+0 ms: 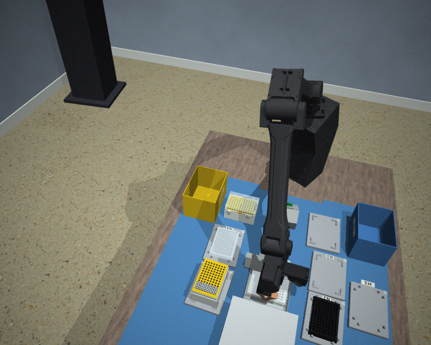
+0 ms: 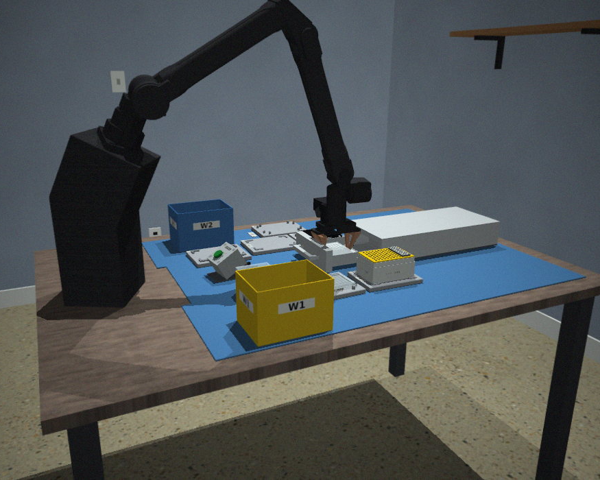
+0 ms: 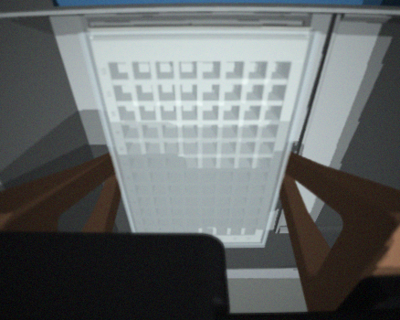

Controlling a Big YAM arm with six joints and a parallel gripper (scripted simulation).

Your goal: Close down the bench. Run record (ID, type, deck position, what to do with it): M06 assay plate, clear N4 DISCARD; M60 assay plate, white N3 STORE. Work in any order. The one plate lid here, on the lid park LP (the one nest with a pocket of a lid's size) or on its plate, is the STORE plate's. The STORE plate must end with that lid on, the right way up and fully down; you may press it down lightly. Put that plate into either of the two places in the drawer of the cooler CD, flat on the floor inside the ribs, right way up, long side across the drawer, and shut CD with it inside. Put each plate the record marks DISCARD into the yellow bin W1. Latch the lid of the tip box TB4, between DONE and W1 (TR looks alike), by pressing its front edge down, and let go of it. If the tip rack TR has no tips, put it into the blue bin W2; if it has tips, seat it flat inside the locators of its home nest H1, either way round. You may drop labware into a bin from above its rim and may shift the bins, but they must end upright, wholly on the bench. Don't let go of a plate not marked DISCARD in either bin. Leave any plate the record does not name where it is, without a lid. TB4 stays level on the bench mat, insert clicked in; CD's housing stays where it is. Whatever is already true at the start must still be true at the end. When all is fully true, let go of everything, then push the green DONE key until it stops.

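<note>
Right now the white assay plate is right at my hand. Round my hand: cooler drawer: 3 cm ahead; then nest N2: 3 cm ahead, 19 cm to the right, 2 cm below; then clear plate lid: right at my hand.
</note>
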